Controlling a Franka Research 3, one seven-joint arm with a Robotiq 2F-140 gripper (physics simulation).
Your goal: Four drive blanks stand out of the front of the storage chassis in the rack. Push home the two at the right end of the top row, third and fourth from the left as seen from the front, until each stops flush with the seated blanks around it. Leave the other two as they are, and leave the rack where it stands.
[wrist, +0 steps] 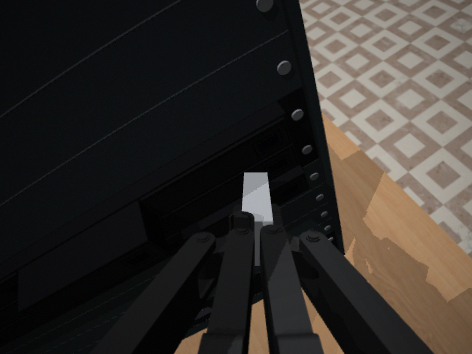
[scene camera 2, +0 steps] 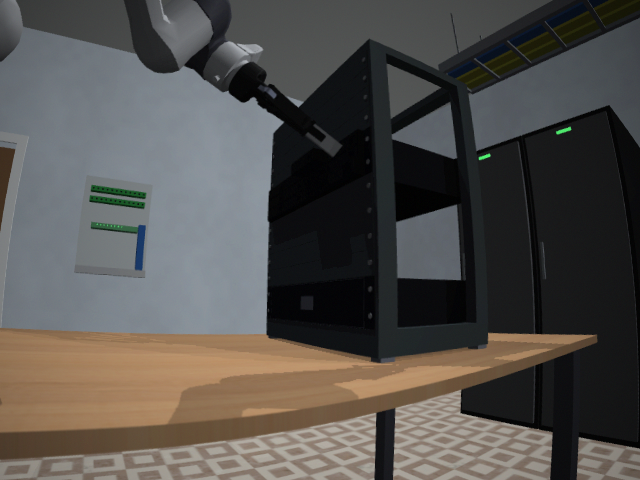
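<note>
The rack [scene camera 2: 385, 206] [wrist: 312, 85] stands upright on the table. Its storage chassis [scene camera 2: 289, 198] [wrist: 270, 142] is a very dark band across the front, below plain panels. In the wrist view a dark block [wrist: 85, 260] stands out of the chassis front at the left; to its right the front lies further back. Single blanks are hard to tell apart in the dark, and whether the two right-hand top-row blanks are flush cannot be told. My gripper [scene camera 2: 336, 149] [wrist: 255, 190] is shut and empty. Its pale fingertips are before the right part of the chassis; contact cannot be told.
The wooden table [scene camera 2: 129, 382] [wrist: 420, 270] carries the rack, whose right upright with screws is close to the fingertips. Tall dark cabinets [scene camera 2: 578, 258] stand behind at the right. A cable tray [scene camera 2: 516, 51] hangs overhead, and a panel [scene camera 2: 111, 248] is on the wall.
</note>
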